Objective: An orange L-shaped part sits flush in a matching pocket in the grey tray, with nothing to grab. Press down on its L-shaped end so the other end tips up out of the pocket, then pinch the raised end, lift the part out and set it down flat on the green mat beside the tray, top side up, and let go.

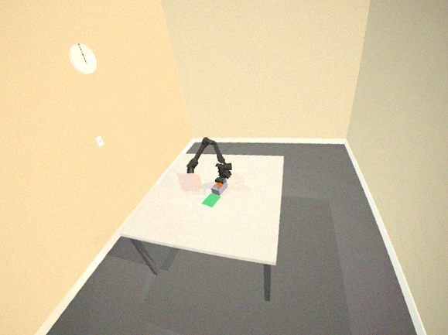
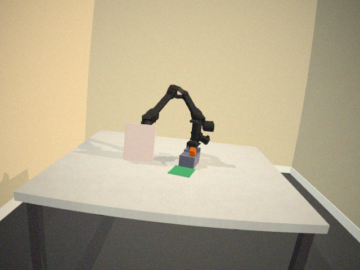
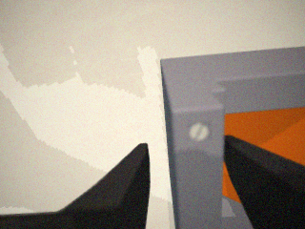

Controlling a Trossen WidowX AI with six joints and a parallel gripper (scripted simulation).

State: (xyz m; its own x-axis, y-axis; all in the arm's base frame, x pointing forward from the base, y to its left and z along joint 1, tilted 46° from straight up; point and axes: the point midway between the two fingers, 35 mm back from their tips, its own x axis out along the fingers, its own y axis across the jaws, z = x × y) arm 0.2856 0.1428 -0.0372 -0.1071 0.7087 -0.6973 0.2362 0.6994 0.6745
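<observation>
The orange L-shaped part lies 20 mm behind my gripper tip, 50 mm to the right of it and 10 mm above it. Also, from my gripper tip: green mat 60 mm behind, 210 mm to the right, 50 mm below.
</observation>
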